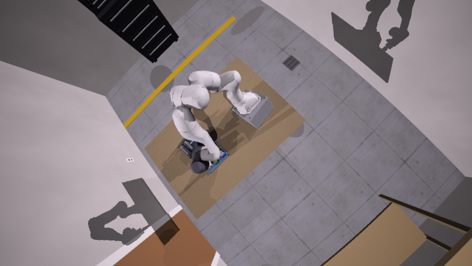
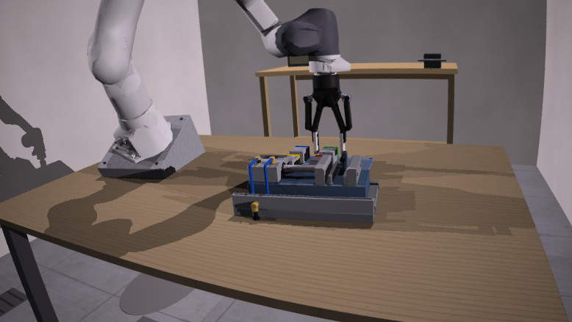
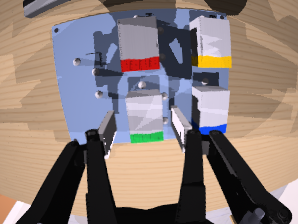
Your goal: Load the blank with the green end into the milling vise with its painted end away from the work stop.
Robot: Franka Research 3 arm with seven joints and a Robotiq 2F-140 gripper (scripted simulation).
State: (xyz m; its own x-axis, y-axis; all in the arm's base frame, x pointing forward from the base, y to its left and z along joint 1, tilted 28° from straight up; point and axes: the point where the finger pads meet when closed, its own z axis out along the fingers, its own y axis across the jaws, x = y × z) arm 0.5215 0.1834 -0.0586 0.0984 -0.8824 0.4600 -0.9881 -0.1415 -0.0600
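My hand is 30 mm above the green-ended blank. From my hand the other things lie so: blue-ended blank 90 mm behind, 10 mm to the right, 30 mm below; red-ended blank 10 mm ahead, 90 mm to the right, 30 mm below; blue infeed plate 50 mm to the right, 60 mm below.
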